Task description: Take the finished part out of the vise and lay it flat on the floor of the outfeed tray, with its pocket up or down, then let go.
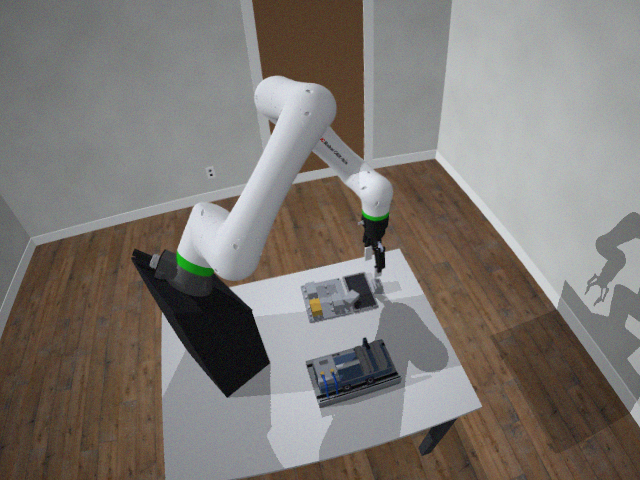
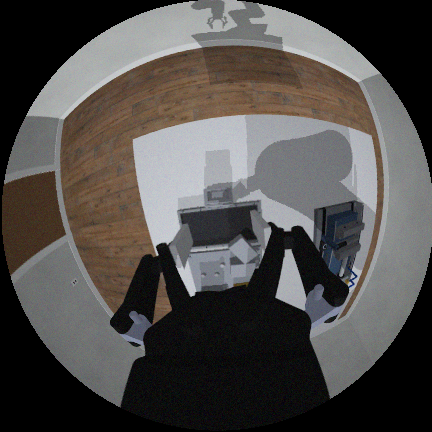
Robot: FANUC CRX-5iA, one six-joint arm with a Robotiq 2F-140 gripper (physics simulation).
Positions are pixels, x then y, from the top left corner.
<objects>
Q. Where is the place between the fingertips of the gripper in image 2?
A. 220, 226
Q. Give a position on a grey plate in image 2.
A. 208, 261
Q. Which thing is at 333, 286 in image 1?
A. A grey plate.
</objects>
